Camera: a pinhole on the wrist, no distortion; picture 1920 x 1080 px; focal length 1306.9 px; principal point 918.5 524.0 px. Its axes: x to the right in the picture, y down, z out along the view. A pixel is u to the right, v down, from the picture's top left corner.
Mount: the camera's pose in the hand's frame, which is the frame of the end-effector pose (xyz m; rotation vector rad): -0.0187 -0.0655 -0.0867 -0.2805 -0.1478 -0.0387
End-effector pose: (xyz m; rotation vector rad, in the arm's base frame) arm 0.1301 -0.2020 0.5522 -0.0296 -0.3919 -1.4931
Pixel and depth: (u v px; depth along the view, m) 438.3 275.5 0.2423
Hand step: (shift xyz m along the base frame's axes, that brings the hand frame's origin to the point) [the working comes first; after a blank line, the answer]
In the camera's frame: -0.0890 -0.0461 0.2423

-0.0770 0.1710 0.0858
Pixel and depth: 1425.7 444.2 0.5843
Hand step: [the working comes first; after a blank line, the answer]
In the camera's frame: 0.2268 -0.0357 0.5843

-0.0601 0.0205 0.5261
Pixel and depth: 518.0 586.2 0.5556
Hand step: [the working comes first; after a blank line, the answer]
In the camera's frame: -0.1703 0.0264 0.5556

0.0109 0.3691 0.3369
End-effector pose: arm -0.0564 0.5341 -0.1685 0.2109 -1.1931 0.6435
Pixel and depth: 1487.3 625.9 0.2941
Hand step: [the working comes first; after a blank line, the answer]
In the camera's frame: 0.1280 0.0229 0.2941

-0.1693 -0.0453 0.1325
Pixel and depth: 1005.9 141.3 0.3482
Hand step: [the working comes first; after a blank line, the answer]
In the camera's frame: 0.0233 -0.1020 0.3482

-0.1919 -0.2032 0.0690
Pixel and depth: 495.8 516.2 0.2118
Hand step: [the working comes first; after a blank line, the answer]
In the camera's frame: -0.0685 -0.0013 0.2118

-0.1046 -0.0962 -0.0654
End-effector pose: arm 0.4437 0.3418 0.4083 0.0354 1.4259 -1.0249
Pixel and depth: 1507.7 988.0 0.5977
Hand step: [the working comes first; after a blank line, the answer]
In the camera's frame: 0.2695 0.2122 0.5977

0.5091 -0.1884 -0.2042
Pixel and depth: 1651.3 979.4 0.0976
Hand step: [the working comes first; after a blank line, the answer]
In the camera's frame: 0.0547 0.0340 0.0976

-0.0044 -0.0200 -0.0146
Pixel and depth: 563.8 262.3 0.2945
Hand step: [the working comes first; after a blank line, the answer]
In the camera's frame: -0.0799 -0.0590 0.2945

0.1578 -0.0587 0.1797
